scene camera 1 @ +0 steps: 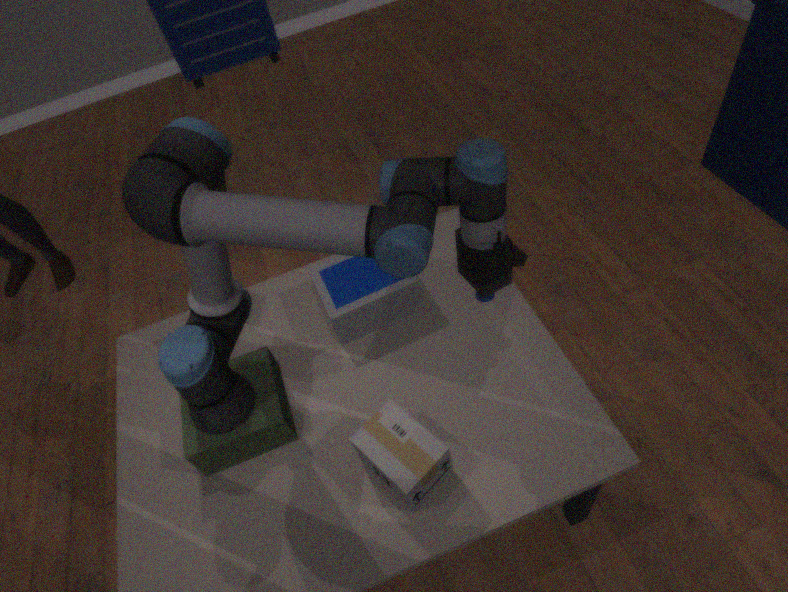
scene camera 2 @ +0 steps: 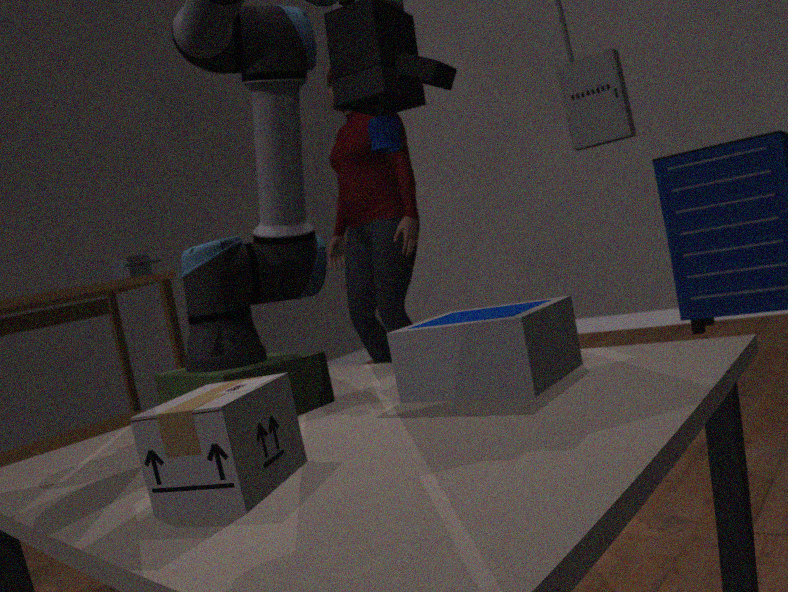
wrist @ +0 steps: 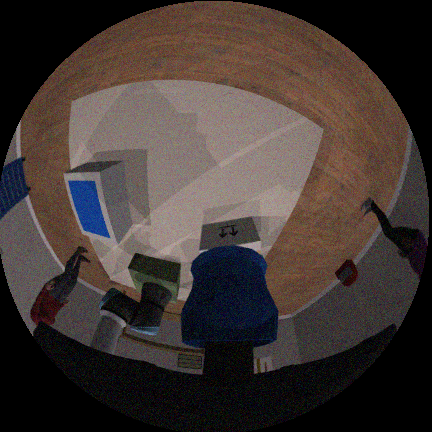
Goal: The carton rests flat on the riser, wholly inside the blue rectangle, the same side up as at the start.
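Pixels of known places: hand at its tool point: (scene camera 2: 387,150) (wrist: 228,273); arm's base at its link origin: (scene camera 1: 224,405) (scene camera 2: 226,365) (wrist: 156,290).
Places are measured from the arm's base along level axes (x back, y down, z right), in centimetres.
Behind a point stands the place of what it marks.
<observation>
The white carton (scene camera 1: 400,446) {x -30.5, y -1.4, z 31.8 cm} (scene camera 2: 191,452) {x -33.9, y 3.3, z 39.0 cm} with a tan tape strip stands upright on the table, its printed arrows pointing up. In the wrist view the carton (wrist: 230,234) {x -36.7, y 3.1, z 29.9 cm} is partly hidden behind the suction cup. The pale grey riser (scene camera 1: 375,315) {x -42.9, y 4.7, z -6.1 cm} (scene camera 2: 461,369) {x -44.8, y 5.8, z -5.9 cm} (wrist: 114,200) {x -45.9, y 3.3, z -5.8 cm} stands on the table apart from the carton, with the blue rectangle (scene camera 1: 356,280) {x -42.9, y -1.2, z -14.9 cm} (scene camera 2: 484,314) {x -46.3, y -1.2, z -14.7 cm} (wrist: 89,207) {x -45.8, y -1.2, z -13.9 cm} on its top. The arm hides one corner of the rectangle in scene camera 1. My gripper, a blue suction cup (scene camera 1: 485,296) {x -57.2, y -24.3, z 24.5 cm} (scene camera 2: 386,133) (wrist: 230,295), is open, high above the table and away from the carton, holding nothing.
The arm's base stands on a green block (scene camera 1: 273,407) {x -10.1, y 0.1, z 7.1 cm} (scene camera 2: 312,382) {x -13.8, y 6.0, z -6.8 cm} (wrist: 155,275) {x -12.5, y 1.3, z 2.2 cm} at one side of the table. A person in a red top (scene camera 2: 372,172) (wrist: 47,305) stands beyond the table. A blue cabinet (scene camera 1: 216,38) (scene camera 2: 726,229) is by the wall.
</observation>
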